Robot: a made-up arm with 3 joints. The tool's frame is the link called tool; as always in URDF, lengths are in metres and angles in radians. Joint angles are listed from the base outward. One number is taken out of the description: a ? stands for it. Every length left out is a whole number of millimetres.
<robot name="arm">
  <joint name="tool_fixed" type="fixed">
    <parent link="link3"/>
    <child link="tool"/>
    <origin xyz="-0.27 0.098 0" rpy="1.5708 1.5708 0"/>
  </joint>
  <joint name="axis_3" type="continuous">
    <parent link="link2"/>
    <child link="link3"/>
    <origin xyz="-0.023 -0.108 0" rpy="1.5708 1.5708 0"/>
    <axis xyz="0 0 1"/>
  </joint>
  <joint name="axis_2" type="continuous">
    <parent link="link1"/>
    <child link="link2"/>
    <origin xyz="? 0.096 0" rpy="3.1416 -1.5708 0"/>
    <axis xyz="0 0 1"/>
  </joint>
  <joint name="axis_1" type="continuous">
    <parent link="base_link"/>
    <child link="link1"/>
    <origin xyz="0 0 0.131" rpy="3.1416 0 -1.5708"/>
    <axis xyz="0 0 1"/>
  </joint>
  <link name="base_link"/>
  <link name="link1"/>
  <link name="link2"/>
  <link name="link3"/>
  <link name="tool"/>
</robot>
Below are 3 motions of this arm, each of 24 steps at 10 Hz.
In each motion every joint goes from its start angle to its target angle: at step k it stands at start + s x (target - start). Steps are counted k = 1, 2, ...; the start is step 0. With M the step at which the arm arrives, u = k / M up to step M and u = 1 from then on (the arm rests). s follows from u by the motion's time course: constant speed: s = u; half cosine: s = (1 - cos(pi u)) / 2; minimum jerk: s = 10 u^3 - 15 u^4 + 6 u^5.
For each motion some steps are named. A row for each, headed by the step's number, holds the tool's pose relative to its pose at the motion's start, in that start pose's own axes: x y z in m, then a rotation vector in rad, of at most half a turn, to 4 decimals.
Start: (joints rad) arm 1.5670 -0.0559 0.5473
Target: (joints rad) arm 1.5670 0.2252 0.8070
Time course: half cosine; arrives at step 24
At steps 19, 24:
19: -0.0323 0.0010 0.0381 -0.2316 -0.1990 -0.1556
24: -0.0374 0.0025 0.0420 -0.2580 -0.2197 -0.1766

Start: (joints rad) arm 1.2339 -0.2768 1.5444
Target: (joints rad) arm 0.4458 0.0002 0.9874
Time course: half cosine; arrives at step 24
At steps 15, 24:
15: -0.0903 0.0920 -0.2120 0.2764 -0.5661 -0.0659
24: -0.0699 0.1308 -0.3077 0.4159 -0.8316 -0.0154

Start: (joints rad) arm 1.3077 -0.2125 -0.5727
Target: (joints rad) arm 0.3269 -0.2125 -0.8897
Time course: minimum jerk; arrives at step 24
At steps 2, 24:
2: -0.0008 -0.0010 0.0001 0.0006 0.0026 0.0041
24: -0.0947 -0.2384 0.0785 0.0855 0.6392 0.7125

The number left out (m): -0.346
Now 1 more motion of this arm.
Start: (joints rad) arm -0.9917 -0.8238 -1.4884
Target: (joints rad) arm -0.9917 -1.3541 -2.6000
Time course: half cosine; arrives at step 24
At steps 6, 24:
6: -0.0182 0.0285 -0.0417 0.1627 0.0001 -0.0777
24: -0.0015 0.2970 -0.1826 1.0843 -0.2544 -0.4967

